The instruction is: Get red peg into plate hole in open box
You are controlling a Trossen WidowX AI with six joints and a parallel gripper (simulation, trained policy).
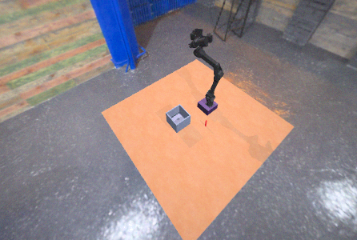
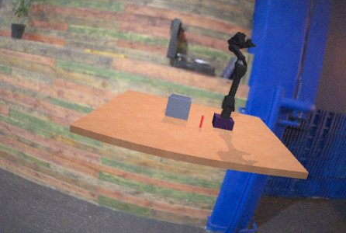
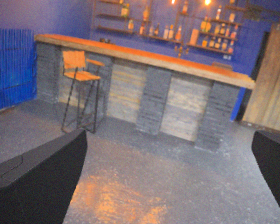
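My gripper tip is now 59 cm above the red peg, 41 cm to the right of it and 32 cm short of it. The rest, counted from my gripper tip: pale plate: 58 cm below, 49 cm ahead, 22 cm to the left.
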